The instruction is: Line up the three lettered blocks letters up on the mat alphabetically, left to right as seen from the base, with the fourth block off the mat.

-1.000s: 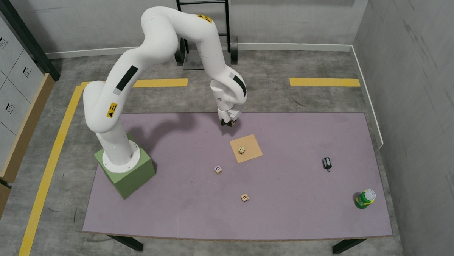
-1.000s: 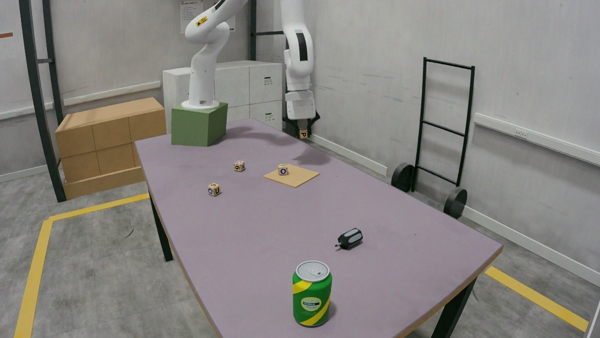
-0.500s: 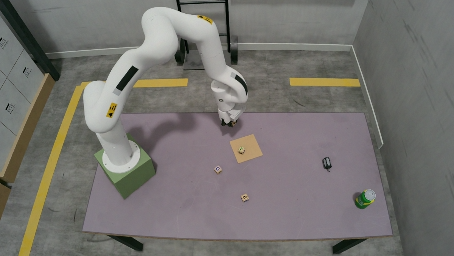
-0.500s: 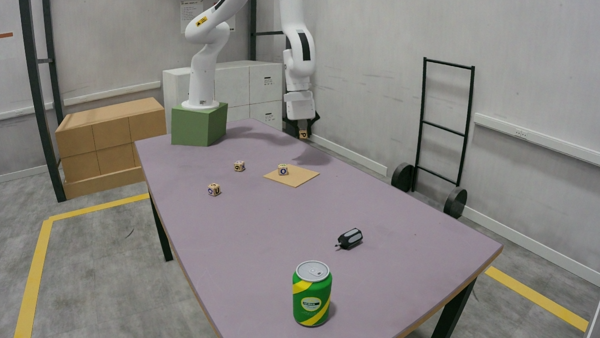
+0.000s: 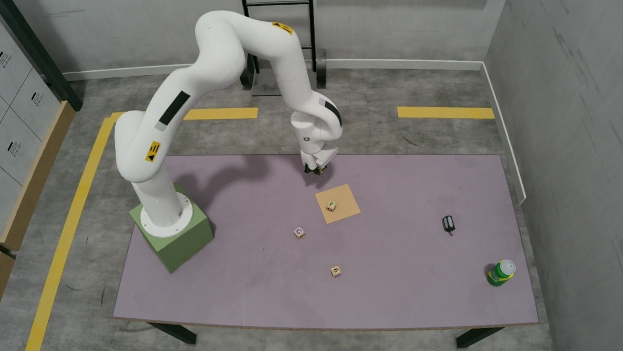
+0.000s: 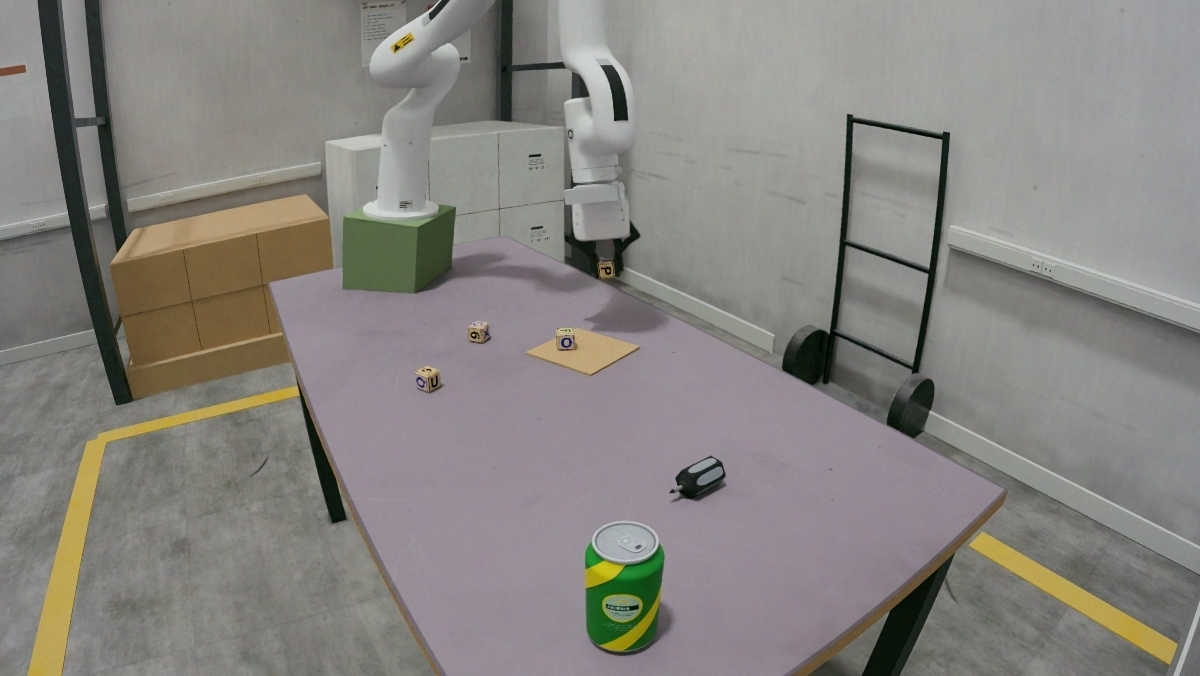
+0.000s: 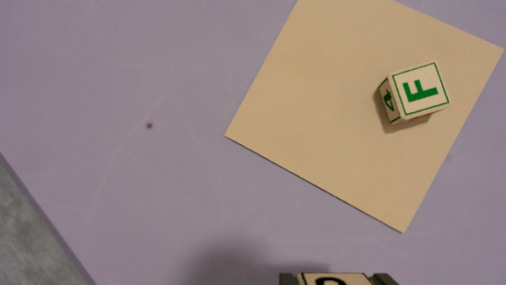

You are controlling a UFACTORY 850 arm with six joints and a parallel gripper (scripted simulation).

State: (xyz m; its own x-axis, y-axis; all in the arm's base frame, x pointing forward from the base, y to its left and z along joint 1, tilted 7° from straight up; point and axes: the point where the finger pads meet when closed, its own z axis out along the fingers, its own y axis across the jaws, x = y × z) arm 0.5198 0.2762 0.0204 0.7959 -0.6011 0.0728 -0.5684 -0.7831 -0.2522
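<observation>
The tan mat is 80 mm ahead of my hand, 90 mm to the right of it and 120 mm below it. The rest, counted from my hand: small black tool 510 mm ahead, 160 mm to the right, 100 mm below; green can 680 mm ahead, 350 mm to the right, 60 mm below.
</observation>
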